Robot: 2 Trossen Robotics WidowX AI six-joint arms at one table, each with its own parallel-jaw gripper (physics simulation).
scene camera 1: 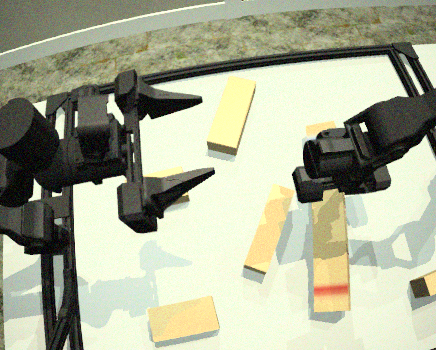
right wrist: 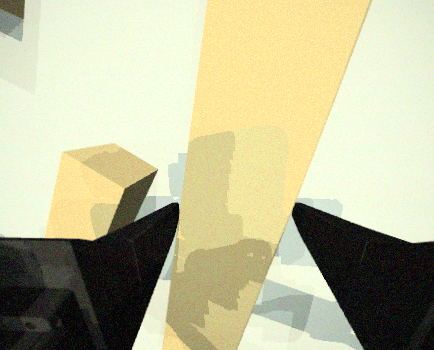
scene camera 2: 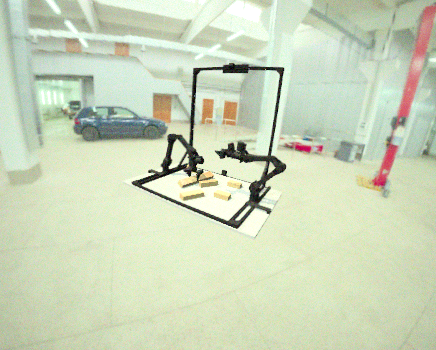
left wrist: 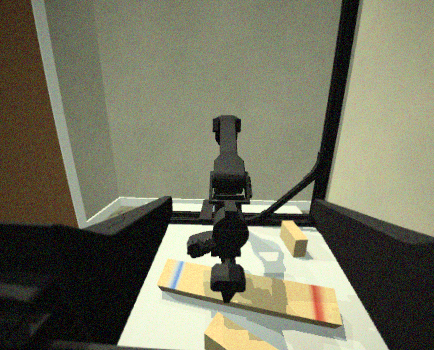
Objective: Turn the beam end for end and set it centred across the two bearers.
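Pixels of known places: left gripper, fingertip midpoint: (scene camera 1: 208, 132) (scene camera 2: 217, 150) (left wrist: 241, 204); right gripper, fingertip midpoint: (scene camera 1: 327, 195) (right wrist: 235, 208) (scene camera 2: 193, 180); left arm's base at its link origin: (scene camera 1: 55, 240) (scene camera 2: 253, 200); right arm's base at its link origin: (scene camera 2: 165, 172).
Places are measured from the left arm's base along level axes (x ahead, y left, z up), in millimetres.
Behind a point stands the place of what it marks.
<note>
The beam (scene camera 1: 331, 270) @[y -152, x 531, z 29 mm] (scene camera 2: 188, 182) @[y 85, x 559, z 18 mm] (left wrist: 295, 300) @[y -145, x 527, z 26 mm] (right wrist: 255, 75) @[y 71, x 575, z 29 mm] is a long wooden bar lying on the table. Its red band (scene camera 1: 331, 290) @[y -188, x 523, z 29 mm] (left wrist: 317, 302) @[y -188, x 522, z 28 mm] is near the lower end in scene camera 1; its blue band (left wrist: 175, 275) @[y 115, x 581, z 27 mm] is near the other end. My right gripper (left wrist: 226, 287) @[y -4, x 568, z 9 mm] (right wrist: 235, 208) @[y -4, x 568, z 9 mm] straddles the beam between the bands, a fingertip against each long side, and is shut on it; its fingertips are hidden in scene camera 1. My left gripper (scene camera 1: 207, 135) @[y -2, x 351, z 323 mm] (scene camera 2: 220, 152) @[y -2, x 351, z 323 mm] is open and empty above the table. I cannot tell which plain blocks are the two bearers.
Plain wooden blocks lie about: one at upper centre (scene camera 1: 232, 115) @[y 206, x 413, z 19 mm], one beside the beam (scene camera 1: 270, 227) @[y -48, x 438, z 25 mm] (right wrist: 85, 200) @[y 4, x 469, z 25 mm], one lower left (scene camera 1: 184, 320) @[y -191, x 255, z 19 mm], one partly behind the left gripper (scene camera 1: 167, 175), one at the right edge (scene camera 1: 425, 285) @[y -228, x 708, z 38 mm] (left wrist: 293, 239) @[y -211, x 720, z 35 mm]. A black frame (scene camera 1: 270, 61) @[y 360, x 537, z -2 mm] borders the table.
</note>
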